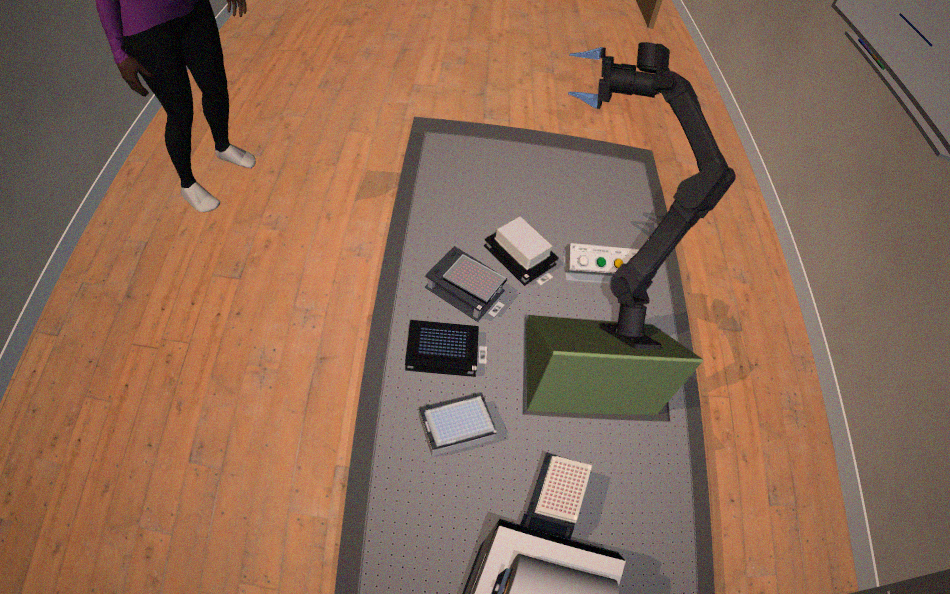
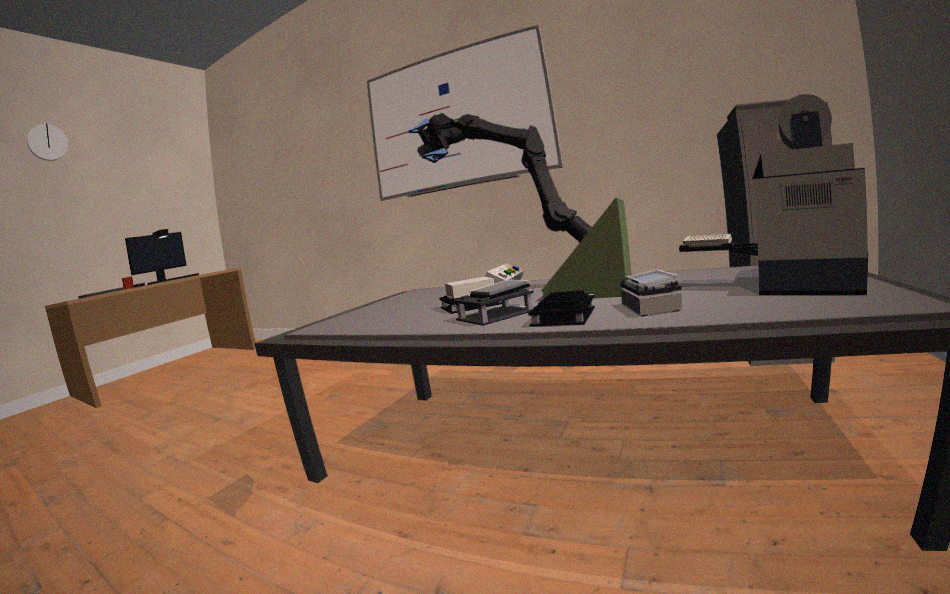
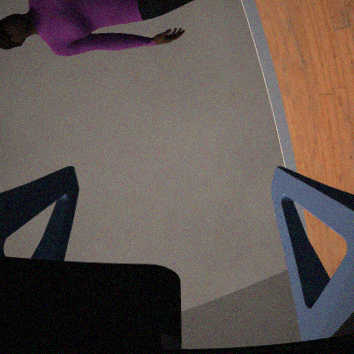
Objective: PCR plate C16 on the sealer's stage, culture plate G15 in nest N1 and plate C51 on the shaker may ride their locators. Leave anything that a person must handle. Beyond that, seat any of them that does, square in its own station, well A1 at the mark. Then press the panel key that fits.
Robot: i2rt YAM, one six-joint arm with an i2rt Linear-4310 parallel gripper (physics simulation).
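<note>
My gripper (image 1: 569, 74) (image 2: 418, 144) (image 3: 174, 177) is open and empty, high beyond the table's far end. PCR plate C16 (image 1: 564, 488) (image 2: 707, 239), cream with reddish wells, lies on the sealer's dark stage; a dark strip shows along its left. A pale blue plate (image 1: 459, 420) (image 2: 651, 277), apparently C51, sits on the shaker (image 2: 651, 301) in a dark frame; its exact seating is too small to tell. A pinkish plate (image 1: 474, 276) lies in a raised nest (image 1: 441, 278) (image 2: 488, 315). Nest numbers are unreadable, so I cannot tell which is N1. The key panel (image 1: 591, 269) (image 2: 498, 269) shows white, green and yellow keys.
The large sealer (image 1: 560, 553) (image 2: 812, 231) stands at the near end. A black nest (image 1: 413, 348) (image 2: 560, 308) holds a dark blue-welled plate. A white block (image 1: 524, 241) (image 2: 469, 287) rests on another nest. A green wedge (image 1: 609, 385) (image 2: 591, 262) carries the arm. A person (image 1: 189, 77) (image 3: 90, 25) stands off the table.
</note>
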